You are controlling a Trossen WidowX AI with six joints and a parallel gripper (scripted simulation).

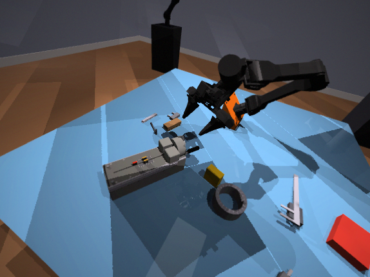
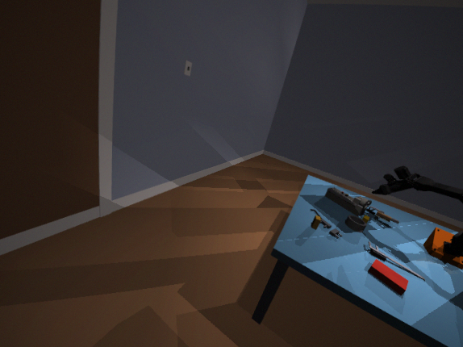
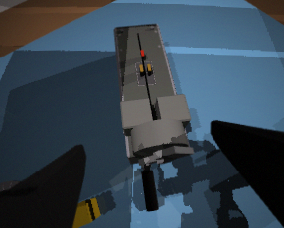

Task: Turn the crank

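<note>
My gripper tip is now 13 cm above the dark crank handle, 3 cm past it and 2 cm to the right of it. From my gripper tip the other things lie so: yellow block: 17 cm below, 12 cm to the left, 1 cm ahead; then red pointer: 14 cm ahead, 12 cm to the right, 12 cm below; then brown block: 18 cm below, 18 cm behind, 15 cm to the right.
</note>
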